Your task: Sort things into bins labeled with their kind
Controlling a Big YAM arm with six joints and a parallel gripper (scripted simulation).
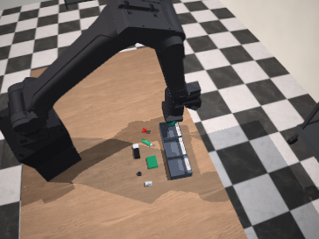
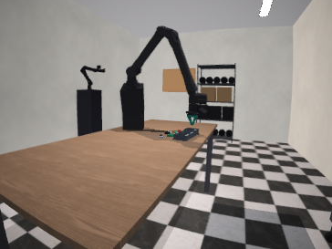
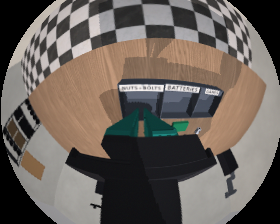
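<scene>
Now: the red die 100 mm behind my hand, 70 mm below it and 60 mm to the left of it. The rest, counted from my hand: green battery (120 mm behind, 70 mm below); then bin row (80 mm to the right, 60 mm below, 30 mm behind); then flat green square (130 mm behind, 90 mm to the right, 70 mm below).
</scene>
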